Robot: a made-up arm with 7 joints.
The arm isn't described. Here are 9 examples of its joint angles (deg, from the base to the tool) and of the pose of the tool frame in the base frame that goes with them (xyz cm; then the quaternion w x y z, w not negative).
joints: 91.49 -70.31 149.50 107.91 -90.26 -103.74 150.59
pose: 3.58 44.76 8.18 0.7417 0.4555 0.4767 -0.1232
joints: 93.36 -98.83 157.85 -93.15 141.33 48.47 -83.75
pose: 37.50 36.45 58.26 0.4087 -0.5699 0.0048 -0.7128
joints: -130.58 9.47 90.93 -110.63 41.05 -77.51 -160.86
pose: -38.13 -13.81 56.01 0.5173 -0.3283 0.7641 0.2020
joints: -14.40 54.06 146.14 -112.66 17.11 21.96 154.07
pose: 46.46 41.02 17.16 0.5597 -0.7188 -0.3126 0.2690
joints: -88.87 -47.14 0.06 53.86 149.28 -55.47 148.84
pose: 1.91 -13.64 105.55 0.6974 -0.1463 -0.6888 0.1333
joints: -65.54 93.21 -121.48 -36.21 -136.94 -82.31 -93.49
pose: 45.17 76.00 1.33 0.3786 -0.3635 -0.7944 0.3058
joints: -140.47 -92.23 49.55 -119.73 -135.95 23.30 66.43
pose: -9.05 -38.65 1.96 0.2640 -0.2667 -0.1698 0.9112
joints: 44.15 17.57 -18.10 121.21 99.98 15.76 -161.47
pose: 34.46 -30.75 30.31 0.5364 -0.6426 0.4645 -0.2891
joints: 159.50 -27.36 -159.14 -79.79 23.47 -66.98 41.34
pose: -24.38 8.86 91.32 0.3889 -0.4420 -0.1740 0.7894
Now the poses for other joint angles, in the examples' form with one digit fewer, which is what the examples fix.
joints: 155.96 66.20 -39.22 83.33 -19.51 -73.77 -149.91
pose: -57.0 -54.0 28.7 0.031 -0.343 0.336 0.877
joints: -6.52 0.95 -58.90 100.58 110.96 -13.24 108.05
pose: 23.8 44.1 62.4 0.870 -0.264 0.228 0.348
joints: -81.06 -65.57 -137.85 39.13 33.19 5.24 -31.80
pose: -43.2 -79.8 39.4 0.149 0.674 -0.723 0.026
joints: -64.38 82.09 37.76 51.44 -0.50 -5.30 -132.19
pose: 60.2 62.3 6.7 0.811 -0.579 0.090 0.003
